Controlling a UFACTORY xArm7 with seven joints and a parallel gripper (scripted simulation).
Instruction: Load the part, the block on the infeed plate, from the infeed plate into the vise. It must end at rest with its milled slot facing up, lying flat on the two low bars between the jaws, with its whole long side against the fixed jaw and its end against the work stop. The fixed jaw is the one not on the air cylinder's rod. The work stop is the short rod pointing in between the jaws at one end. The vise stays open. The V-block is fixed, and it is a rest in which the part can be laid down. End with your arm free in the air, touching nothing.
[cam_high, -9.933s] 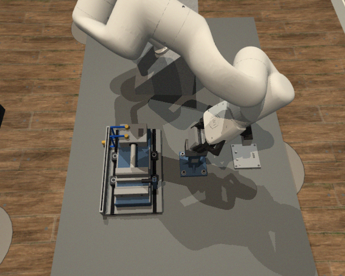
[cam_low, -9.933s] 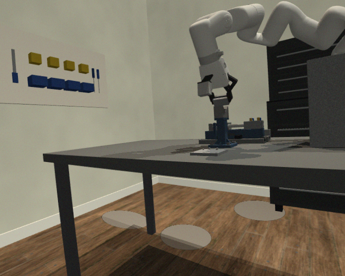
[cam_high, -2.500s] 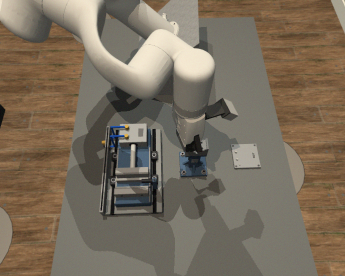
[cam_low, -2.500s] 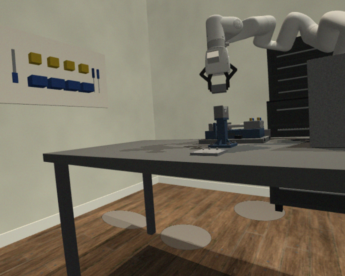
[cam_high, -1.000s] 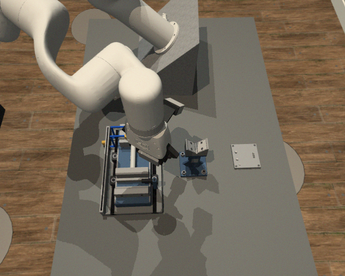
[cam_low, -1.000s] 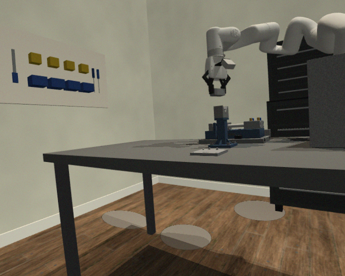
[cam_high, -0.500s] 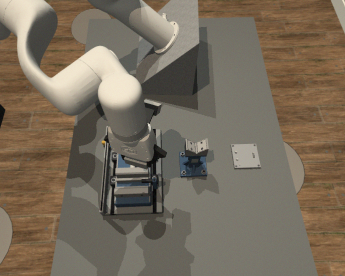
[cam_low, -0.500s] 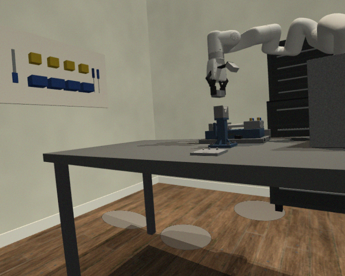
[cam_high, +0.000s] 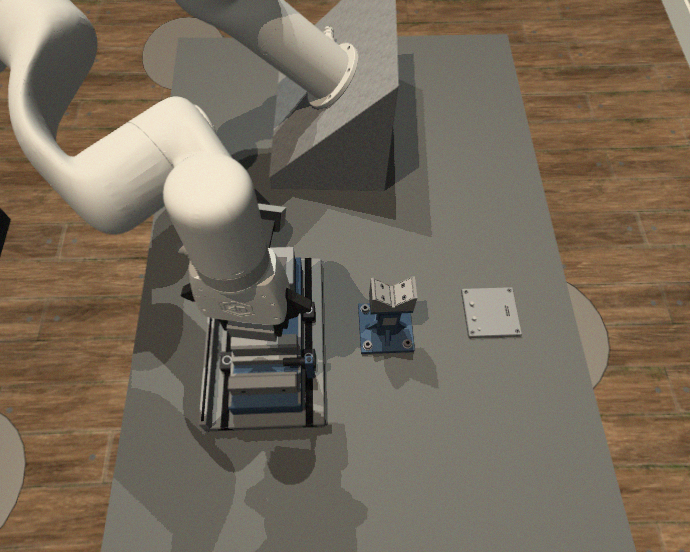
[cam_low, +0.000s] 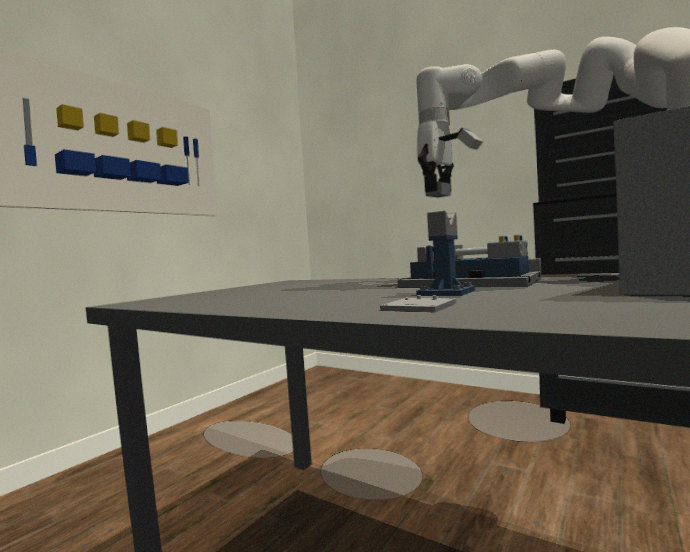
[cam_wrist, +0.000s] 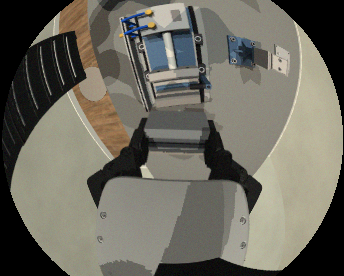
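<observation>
My gripper is now 3 cm past the moving jaw, 1 cm to the left of it and 17 cm above it. Also, from my hand: part: right at my hand; fixed jaw: 4 cm ahead, 17 cm below; work stop: 4 cm to the left, 16 cm below.
</observation>
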